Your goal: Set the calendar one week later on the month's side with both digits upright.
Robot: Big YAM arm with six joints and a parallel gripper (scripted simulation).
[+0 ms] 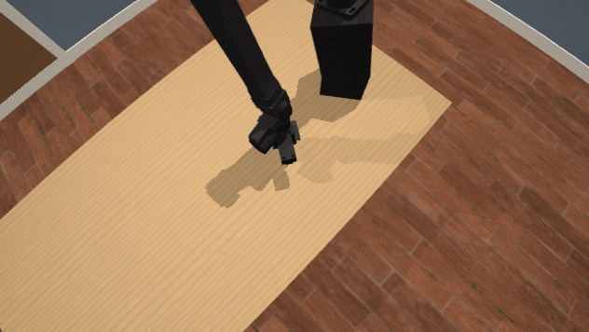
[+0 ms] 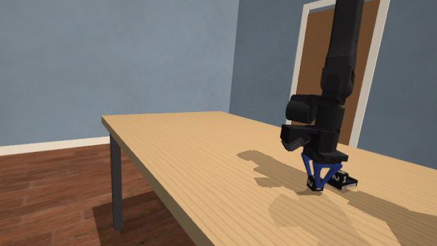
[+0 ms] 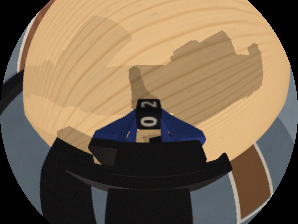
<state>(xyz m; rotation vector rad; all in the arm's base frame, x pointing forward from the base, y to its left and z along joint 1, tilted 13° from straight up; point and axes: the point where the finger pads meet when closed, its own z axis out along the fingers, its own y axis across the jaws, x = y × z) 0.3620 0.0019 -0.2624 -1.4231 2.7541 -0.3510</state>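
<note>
Right now my hand is right at the black date cube. The rest, counted from my hand: black tray: 3 cm behind, 10 cm to the right, 1 cm below; then black cube: 3 cm behind, 9 cm to the right.
</note>
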